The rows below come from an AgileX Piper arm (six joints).
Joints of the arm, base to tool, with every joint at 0 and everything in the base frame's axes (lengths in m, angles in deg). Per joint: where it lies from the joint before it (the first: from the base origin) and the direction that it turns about. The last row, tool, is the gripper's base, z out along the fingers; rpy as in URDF.
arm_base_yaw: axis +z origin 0 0 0.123
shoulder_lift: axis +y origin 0 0 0
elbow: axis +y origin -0.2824 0 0.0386
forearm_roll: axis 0.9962 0 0.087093 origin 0.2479 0 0.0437
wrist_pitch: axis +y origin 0 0 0
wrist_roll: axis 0.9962 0 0.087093 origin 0.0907 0 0.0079
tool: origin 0 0 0 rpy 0 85.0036 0
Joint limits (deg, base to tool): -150..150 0..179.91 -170..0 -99.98..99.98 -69.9..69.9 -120..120
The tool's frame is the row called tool.
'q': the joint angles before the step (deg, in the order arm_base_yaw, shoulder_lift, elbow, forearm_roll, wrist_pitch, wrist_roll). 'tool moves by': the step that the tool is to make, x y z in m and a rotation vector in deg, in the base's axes. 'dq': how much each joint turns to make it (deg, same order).
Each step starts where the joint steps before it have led.
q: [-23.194, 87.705, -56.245, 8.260, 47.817, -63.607]
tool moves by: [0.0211, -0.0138, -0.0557, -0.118, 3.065, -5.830]
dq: [0.002, 10.503, 0.949, -2.888, -9.292, 6.677]
